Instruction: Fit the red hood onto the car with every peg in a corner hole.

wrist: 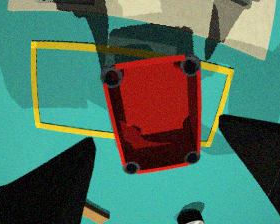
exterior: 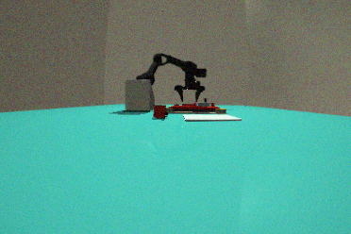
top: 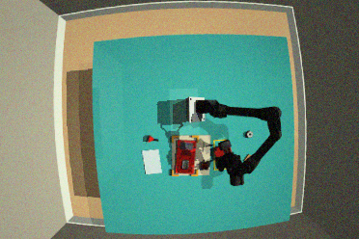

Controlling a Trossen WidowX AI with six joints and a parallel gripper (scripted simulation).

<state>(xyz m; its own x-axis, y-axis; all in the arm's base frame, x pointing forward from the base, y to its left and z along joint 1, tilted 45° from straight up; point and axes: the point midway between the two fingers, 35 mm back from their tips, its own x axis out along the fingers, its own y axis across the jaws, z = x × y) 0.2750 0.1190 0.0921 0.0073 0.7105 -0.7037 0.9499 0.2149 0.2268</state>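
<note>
My gripper tip is 30 mm above the hood. From my gripper tip the other things lie so: grey cylinder 170 mm to the left, 100 mm behind, 30 mm below; tan block 160 mm to the left, 50 mm ahead, 40 mm below; white flat plate 430 mm to the right, 50 mm ahead, 40 mm below.
</note>
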